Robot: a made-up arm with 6 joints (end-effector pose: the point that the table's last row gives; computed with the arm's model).
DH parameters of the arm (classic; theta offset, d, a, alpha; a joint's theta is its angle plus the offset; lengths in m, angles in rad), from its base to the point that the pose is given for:
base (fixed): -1.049 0 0.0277 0
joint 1: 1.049 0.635 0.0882 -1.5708
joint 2: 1.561 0 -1.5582 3.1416
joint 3: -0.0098 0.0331 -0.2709 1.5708
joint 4: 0 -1.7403 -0.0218 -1.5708
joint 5: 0 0.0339 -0.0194 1.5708
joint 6: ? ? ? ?
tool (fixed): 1.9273 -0.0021 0 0
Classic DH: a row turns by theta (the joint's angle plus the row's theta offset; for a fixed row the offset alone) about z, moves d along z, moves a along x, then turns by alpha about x.
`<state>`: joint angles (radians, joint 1 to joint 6).
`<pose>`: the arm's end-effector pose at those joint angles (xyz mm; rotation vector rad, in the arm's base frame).
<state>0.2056 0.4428 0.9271 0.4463 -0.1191 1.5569</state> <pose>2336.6 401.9 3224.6 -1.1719 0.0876 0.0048</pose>
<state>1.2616 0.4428 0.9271 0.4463 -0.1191 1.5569</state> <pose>786.7 2207.5 3224.6 -1.1025 -0.5371 0.9320</pose>
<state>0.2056 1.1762 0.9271 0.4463 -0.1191 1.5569</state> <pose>3461.6 636.5 1037.5 -1.2726 0.7308 0.4266</pose>
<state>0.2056 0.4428 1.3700 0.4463 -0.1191 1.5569</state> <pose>1690.7 267.2 3805.0 -1.0601 -0.2927 -0.2422</pose>
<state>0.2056 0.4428 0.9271 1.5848 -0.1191 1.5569</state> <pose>2325.0 428.2 3236.1 -2.0895 0.2316 -0.6933</pose>
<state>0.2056 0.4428 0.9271 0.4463 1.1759 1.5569</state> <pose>2079.1 455.7 3346.2 -1.0274 -1.2523 -0.2576</pose>
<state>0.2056 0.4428 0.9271 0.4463 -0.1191 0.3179</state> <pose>2332.3 410.5 3232.3 -0.0290 -0.0367 0.4976</pose>
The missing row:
joint 6: 0.8561 -0.2407 -0.0104 -1.908
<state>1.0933 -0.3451 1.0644 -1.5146 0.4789 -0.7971</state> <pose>7.6 -456.7 4050.5 -1.5759 -0.0179 -1.2034</pose>
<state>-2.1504 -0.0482 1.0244 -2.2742 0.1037 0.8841</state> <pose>-454.8 -621.1 4029.1 0.0699 -1.6037 -0.0631</pose>
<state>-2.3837 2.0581 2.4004 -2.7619 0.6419 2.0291</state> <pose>-2395.5 -2213.1 658.4 0.7180 -1.6871 -1.6581</pose>
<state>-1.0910 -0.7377 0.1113 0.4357 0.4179 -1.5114</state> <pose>8.5 -28.3 3516.9 0.5582 -1.0831 0.7553</pose>
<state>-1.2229 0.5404 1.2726 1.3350 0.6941 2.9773</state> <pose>846.6 -1918.4 3524.3 1.6548 -0.7856 1.0424</pose>
